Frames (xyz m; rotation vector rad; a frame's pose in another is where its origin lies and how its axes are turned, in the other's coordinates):
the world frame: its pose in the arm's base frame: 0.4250 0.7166 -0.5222 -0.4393 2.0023 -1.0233
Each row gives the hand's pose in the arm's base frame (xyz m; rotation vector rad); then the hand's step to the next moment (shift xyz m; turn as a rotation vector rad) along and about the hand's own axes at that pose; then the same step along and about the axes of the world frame.
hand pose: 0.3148 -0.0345 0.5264 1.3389 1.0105 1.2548
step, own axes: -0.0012 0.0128 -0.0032 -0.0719 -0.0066 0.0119
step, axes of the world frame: -0.0023 -0.0116 -0.0059 0.0500 -0.0292 0.0447
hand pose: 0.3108 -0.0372 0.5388 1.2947 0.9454 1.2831
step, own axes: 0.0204 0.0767 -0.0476 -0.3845 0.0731 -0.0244
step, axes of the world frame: -0.0143 -0.0524 -0.0749 0.2809 -0.2412 0.1292
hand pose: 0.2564 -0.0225 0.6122 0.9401 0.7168 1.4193
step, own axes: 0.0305 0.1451 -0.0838 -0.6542 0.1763 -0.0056
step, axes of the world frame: 0.0218 -0.0625 -0.1569 0.4472 -0.4644 0.2083
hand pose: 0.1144 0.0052 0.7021 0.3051 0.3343 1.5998
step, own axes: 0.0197 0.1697 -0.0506 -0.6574 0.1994 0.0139
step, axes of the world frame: 0.0892 -0.0200 -0.1530 0.4436 -0.4889 0.1905
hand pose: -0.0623 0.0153 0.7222 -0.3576 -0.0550 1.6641
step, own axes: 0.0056 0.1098 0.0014 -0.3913 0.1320 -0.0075
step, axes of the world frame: 0.0826 0.0097 -0.0719 0.2813 -0.2798 0.1148
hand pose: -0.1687 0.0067 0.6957 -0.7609 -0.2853 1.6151
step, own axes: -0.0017 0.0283 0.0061 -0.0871 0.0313 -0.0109
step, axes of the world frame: 0.0251 0.0039 -0.0140 0.0658 -0.0572 0.0328
